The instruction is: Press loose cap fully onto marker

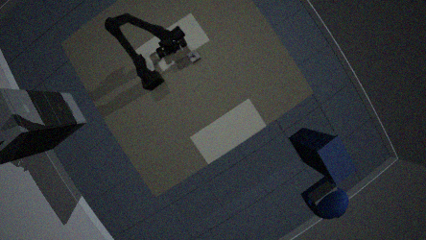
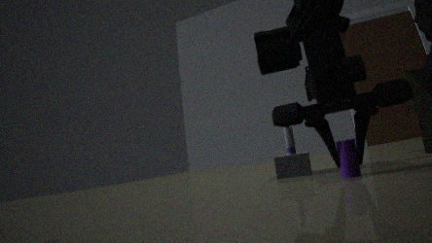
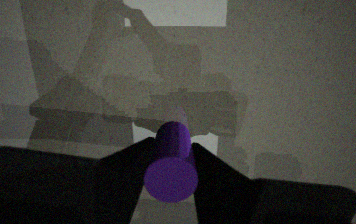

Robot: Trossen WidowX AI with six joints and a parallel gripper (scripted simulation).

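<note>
The grey holder block is 10 cm to the right of my gripper tip and 9 cm ahead of it. From my gripper tip the other things lie so: purple cap 1 cm above.
</note>
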